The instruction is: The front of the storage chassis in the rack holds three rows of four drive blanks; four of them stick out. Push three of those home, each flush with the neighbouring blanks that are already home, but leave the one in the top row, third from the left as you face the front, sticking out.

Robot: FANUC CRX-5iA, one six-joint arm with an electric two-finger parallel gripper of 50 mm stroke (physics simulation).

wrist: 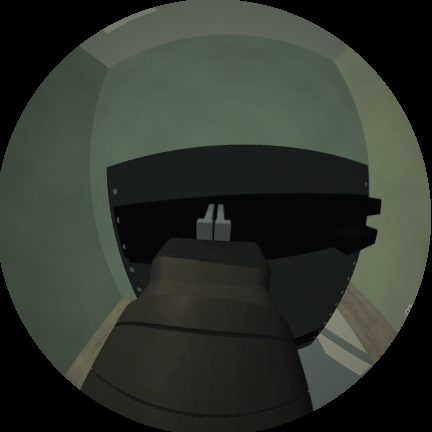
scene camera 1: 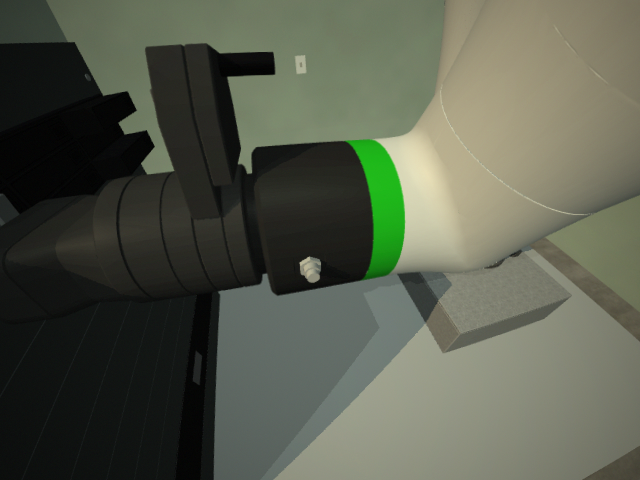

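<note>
The storage chassis front shows as a black band in the wrist view; its blanks are too dark to tell apart. Near its right end one drive blank sticks out high up, and another blank sticks out lower down. Their exact columns cannot be told. My gripper is shut and empty, with its pale fingertips in front of the band, left of both protruding blanks. Whether the tips touch a blank is not clear. In the scene view my gripper's dark body covers part of the front, and its fingertips are hidden.
The dark rack continues below the chassis. A dark panel lies above the black band. A grey block stands on the floor under the arm. A green wall is behind.
</note>
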